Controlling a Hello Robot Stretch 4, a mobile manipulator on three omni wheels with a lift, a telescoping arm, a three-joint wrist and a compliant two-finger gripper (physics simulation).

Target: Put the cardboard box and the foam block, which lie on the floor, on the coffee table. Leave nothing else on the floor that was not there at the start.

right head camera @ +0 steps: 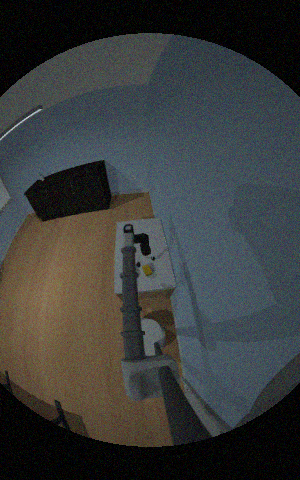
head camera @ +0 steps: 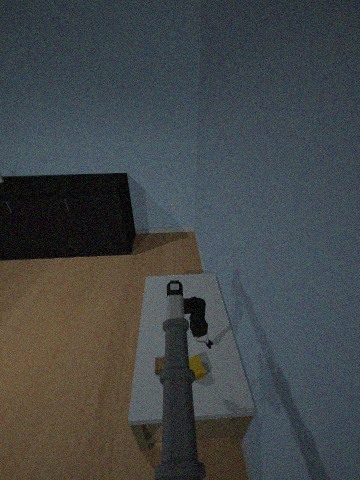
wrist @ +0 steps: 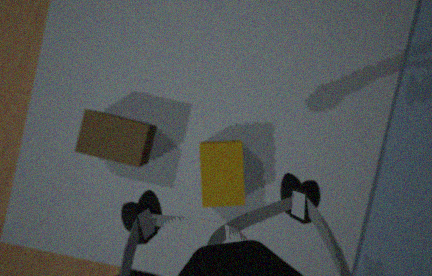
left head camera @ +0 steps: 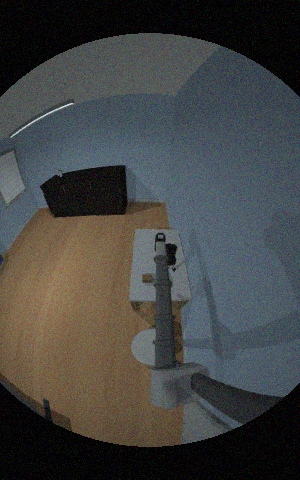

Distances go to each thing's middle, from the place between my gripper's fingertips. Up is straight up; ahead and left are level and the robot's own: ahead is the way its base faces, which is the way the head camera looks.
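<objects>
Position of my hand relative to the brown cardboard box (wrist: 102, 135): 20 mm short of it, 150 mm to the right of it, 140 mm above it.
</objects>
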